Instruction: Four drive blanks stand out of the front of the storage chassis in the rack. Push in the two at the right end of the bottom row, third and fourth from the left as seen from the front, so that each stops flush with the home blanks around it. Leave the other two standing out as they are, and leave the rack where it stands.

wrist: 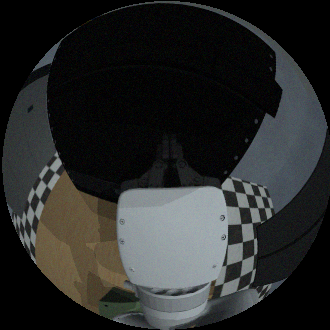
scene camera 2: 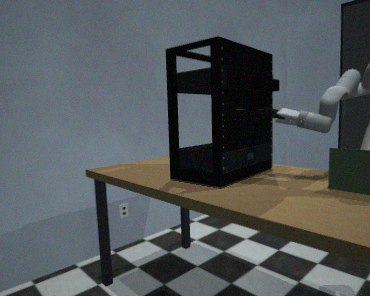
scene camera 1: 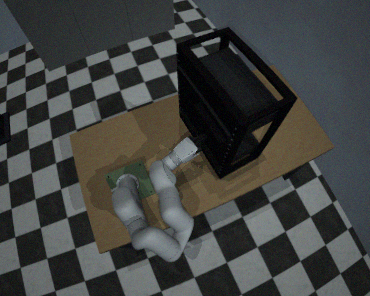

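Seen in the pictures: gripper, fingertip midpoint: (wrist: pixel 168 140) (scene camera 2: pixel 264 110) (scene camera 1: pixel 205 134); arm's base at its link origin: (scene camera 2: pixel 369 166) (scene camera 1: pixel 127 183).
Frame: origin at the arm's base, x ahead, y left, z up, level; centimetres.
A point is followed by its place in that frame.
The black rack (scene camera 1: pixel 262 65) @[x 75.3, y 5.4, z 52.3 cm] (scene camera 2: pixel 217 115) @[x 47.7, y 33.2, z 21.3 cm] (wrist: pixel 252 127) @[x 49.4, y -15.3, z 28.7 cm] stands upright on the table. Its front is very dark, and I cannot pick out the four drive blanks or tell how far each stands out. My gripper (scene camera 1: pixel 202 136) @[x 45.9, y -1.3, z 22.8 cm] (scene camera 2: pixel 274 113) (wrist: pixel 168 140) @[x 45.9, y -1.3, z 22.8 cm] is shut and empty. Its dark fingertips are right at the rack's front, at about middle height, below a dark block (scene camera 2: pixel 275 85) @[x 44.0, y -9.4, z 35.2 cm] that sticks out from the front. In the wrist view the fingers lie right of the middle of the dark front. Contact between the tips and a blank cannot be made out.
The wooden table (scene camera 1: pixel 102 145) @[x -7.9, y 35.0, z -9.2 cm] (scene camera 2: pixel 300 220) @[x 7.5, y 46.7, z -9.2 cm] (wrist: pixel 60 225) @[x 26.5, y 33.9, z -9.2 cm] carries the rack and the arm's green base plate (scene camera 1: pixel 142 172) @[x 10.3, y 1.9, z 2.3 cm] (scene camera 2: pixel 347 167) @[x 5.9, y 6.8, z 0.2 cm] (wrist: pixel 117 300). A dark unit (scene camera 1: pixel 237 75) @[x 68.9, y 12.4, z 41.4 cm] sits high in the rack. A lower unit (scene camera 2: pixel 237 157) @[x 47.2, y 19.9, z 2.3 cm] has a small light label. A grey cabinet (scene camera 1: pixel 100 25) stands beyond the table.
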